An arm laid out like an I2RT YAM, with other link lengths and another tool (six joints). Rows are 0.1 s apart.
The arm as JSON. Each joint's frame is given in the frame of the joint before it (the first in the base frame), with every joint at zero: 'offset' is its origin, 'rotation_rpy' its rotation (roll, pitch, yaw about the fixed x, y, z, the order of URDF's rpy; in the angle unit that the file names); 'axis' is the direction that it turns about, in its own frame. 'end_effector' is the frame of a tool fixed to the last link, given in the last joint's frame.
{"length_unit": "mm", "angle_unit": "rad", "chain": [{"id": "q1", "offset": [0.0, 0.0, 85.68], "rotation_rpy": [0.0, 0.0, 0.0], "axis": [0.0, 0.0, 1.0]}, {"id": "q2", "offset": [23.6, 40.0, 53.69], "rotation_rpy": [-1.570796, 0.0, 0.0], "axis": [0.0, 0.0, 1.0]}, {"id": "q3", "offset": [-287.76, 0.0, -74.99], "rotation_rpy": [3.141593, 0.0, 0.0], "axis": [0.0, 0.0, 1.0]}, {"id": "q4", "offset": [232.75, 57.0, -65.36], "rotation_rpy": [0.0, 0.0, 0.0], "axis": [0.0, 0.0, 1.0]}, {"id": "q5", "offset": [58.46, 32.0, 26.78], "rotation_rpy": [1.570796, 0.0, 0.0], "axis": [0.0, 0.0, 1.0]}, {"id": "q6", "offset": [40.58, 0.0, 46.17], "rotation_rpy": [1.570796, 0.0, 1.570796], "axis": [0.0, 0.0, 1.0]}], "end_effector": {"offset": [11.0, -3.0, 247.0], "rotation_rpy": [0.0, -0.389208, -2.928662]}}
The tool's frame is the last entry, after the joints.
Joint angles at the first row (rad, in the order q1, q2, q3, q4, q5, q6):
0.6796, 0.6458, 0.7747, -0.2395, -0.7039, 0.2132
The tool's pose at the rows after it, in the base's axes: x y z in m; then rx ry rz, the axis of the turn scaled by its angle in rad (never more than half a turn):
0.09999 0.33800 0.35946 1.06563 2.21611 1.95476
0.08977 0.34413 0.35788 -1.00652 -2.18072 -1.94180
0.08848 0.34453 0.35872 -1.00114 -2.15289 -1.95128
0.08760 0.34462 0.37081 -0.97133 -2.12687 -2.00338
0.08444 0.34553 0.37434 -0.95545 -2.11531 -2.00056
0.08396 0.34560 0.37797 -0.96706 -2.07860 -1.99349
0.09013 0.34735 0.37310 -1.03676 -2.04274 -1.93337
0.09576 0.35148 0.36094 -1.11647 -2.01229 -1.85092
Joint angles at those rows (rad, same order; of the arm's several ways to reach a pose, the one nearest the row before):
0.6795, 0.6580, 0.7425, -0.1536, -0.7911, 0.2346
0.6811, 0.6688, 0.6966, -0.0630, -0.8435, 0.2760
0.6795, 0.6612, 0.6674, -0.0108, -0.8514, 0.3067
0.6796, 0.6581, 0.6627, 0.0429, -0.8543, 0.3206
0.6796, 0.6627, 0.6643, 0.0597, -0.8682, 0.3359
0.6796, 0.6596, 0.6489, 0.1027, -0.8698, 0.3849
0.6842, 0.6688, 0.6382, 0.1150, -0.8499, 0.4491
0.7116, 0.6826, 0.6198, 0.1181, -0.8071, 0.5090

